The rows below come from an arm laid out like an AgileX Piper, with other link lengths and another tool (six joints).
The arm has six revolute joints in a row. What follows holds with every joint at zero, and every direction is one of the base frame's.
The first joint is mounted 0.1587 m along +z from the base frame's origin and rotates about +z.
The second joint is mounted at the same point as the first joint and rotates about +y.
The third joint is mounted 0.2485 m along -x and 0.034 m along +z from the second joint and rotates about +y.
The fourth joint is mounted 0.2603 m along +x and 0.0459 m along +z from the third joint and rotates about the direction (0.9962, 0, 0.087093).
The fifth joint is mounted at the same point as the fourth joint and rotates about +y.
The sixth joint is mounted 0.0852 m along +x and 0.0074 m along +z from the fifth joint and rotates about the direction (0.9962, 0, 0.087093).
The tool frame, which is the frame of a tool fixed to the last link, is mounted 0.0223 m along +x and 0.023 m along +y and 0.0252 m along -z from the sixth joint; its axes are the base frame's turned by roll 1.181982, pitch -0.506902 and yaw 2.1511 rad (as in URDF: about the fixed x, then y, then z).
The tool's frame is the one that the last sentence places.
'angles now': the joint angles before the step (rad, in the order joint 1, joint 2, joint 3, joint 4, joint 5, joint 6). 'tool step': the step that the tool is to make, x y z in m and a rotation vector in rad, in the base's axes. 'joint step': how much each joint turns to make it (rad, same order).
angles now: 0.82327, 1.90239, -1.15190, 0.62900, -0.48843, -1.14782
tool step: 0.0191, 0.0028, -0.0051, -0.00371, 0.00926, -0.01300
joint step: -0.03191, 0.06321, -0.07850, -0.00815, 0.03001, -0.00013
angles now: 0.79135, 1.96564, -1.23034, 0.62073, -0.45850, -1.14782
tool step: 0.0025, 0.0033, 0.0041, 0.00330, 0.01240, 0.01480
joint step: -0.00417, 0.00398, -0.02804, -0.00259, 0.03749, 0.00030
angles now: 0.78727, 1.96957, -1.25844, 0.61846, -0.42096, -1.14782
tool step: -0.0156, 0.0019, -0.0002, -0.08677, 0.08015, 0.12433
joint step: 0.00518, -0.03248, 0.00620, -0.07259, 0.17286, 0.00069
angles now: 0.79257, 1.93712, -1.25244, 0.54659, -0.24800, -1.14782
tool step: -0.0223, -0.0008, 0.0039, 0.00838, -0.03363, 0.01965
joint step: 0.04480, -0.06528, 0.09242, -0.00861, -0.06441, 0.00801
